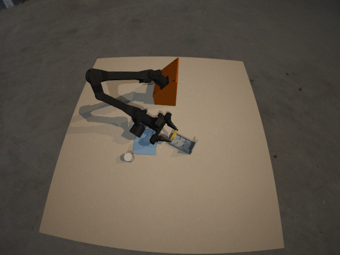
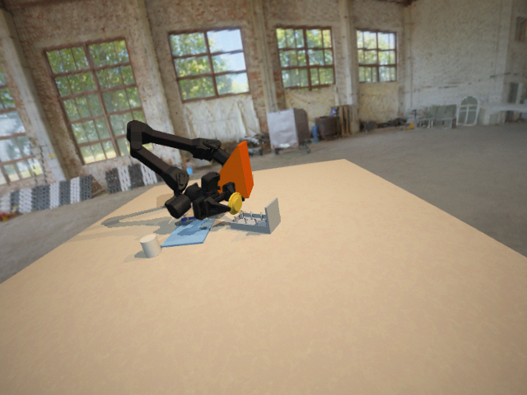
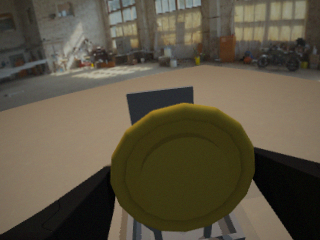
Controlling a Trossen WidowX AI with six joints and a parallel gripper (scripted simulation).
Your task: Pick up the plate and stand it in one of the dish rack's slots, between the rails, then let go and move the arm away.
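My gripper tip is 50 mm above the grey dish rack, 40 mm to the right of it and 30 mm short of it. Round my gripper tip: white cup: 250 mm to the right, 90 mm ahead, 40 mm below; then blue spoon: 190 mm to the right, 110 mm behind, 60 mm below; then yellow plate: 10 mm to the right.
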